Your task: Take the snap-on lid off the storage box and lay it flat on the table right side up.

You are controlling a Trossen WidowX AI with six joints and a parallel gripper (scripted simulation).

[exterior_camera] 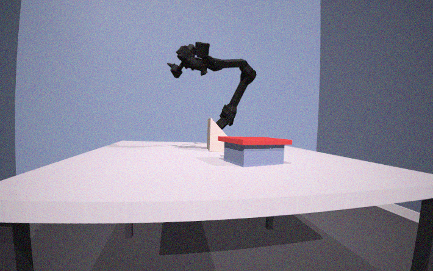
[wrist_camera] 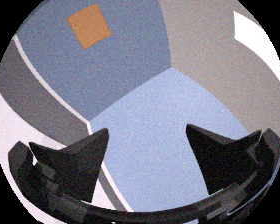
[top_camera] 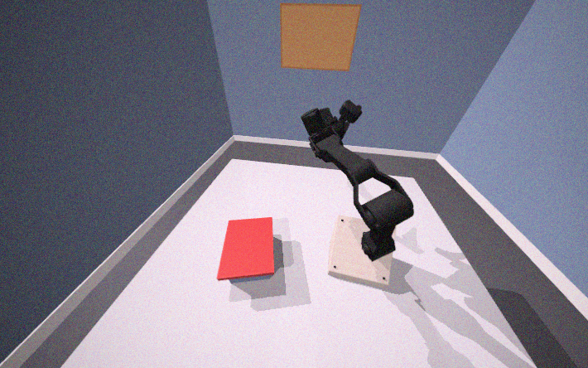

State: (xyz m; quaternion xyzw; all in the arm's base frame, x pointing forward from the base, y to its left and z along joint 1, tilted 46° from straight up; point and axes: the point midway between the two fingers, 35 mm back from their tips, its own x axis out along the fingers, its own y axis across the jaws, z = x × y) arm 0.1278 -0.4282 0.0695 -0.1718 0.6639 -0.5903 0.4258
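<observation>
My gripper tip is 40 cm above the red lid, 35 cm to the right of it and 32 cm short of it. From my gripper tip the other things lie so: storage box (44 cm below, 35 cm to the left, 32 cm ahead).
</observation>
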